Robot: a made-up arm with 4 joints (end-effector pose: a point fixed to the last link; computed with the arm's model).
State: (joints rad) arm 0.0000 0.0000 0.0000 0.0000
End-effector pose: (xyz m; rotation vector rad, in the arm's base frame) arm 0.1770 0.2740 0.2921 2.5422 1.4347 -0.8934
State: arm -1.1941 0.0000 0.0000 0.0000
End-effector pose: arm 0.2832 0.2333 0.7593 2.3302 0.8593 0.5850
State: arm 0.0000 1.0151 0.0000 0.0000
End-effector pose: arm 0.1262 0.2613 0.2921 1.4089 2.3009 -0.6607
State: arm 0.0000 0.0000 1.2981 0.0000
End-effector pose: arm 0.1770 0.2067 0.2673 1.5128 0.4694 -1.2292
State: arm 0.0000 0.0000 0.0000 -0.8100
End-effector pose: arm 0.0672 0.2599 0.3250 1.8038 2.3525 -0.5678
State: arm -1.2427 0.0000 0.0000 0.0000
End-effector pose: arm 0.2751 0.2318 0.7784 2.3072 0.8321 0.6368
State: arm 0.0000 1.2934 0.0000 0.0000
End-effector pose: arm 0.1168 0.2497 0.2921 1.0585 2.4336 -0.5739
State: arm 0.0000 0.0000 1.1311 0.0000
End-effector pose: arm 0.1770 0.2163 0.2652 1.6532 0.5840 -1.2143
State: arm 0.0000 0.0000 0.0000 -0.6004
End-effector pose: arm 0.0940 0.2724 0.3172 2.0260 2.1471 -0.6623
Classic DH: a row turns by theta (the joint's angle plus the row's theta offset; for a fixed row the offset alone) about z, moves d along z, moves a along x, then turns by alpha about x. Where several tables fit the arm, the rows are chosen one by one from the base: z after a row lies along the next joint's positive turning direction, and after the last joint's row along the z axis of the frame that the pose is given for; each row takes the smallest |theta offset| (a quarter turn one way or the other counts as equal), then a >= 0, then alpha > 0; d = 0 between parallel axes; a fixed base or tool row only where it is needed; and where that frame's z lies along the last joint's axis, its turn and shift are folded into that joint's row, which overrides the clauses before.
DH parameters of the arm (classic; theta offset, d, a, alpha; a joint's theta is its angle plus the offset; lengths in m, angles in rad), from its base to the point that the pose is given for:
base (fixed): -0.0105 0.5827 -0.1175 -1.4863
joint 1: 0 0.2245 0.2782 1.4863
joint 2: -1.5603 -0.2776 -0.002 1.5708
joint 3: -0.0333 0.0199 0.0915 1.2759
joint 4: -1.1042 0.3337 -0.0255 -0.4342
tool (fixed): -1.4267 -0.3432 0 0

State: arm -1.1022 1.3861 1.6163 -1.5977
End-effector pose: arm 0.1740 0.0395 0.6949 -0.0275 0.3193 -1.1186
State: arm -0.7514 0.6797 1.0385 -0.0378
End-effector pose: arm 0.3219 0.2034 0.5477 1.4351 0.5008 -0.2377
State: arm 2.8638 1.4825 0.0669 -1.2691
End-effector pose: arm -0.4493 0.0505 0.7528 0.3498 -0.5391 -0.6426
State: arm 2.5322 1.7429 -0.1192 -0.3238
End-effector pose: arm -0.4635 0.1546 0.7001 0.4231 -0.9612 0.0585
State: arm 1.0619 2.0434 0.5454 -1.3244
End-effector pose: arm -0.1591 0.1128 0.1652 1.5582 -2.5035 -0.7979
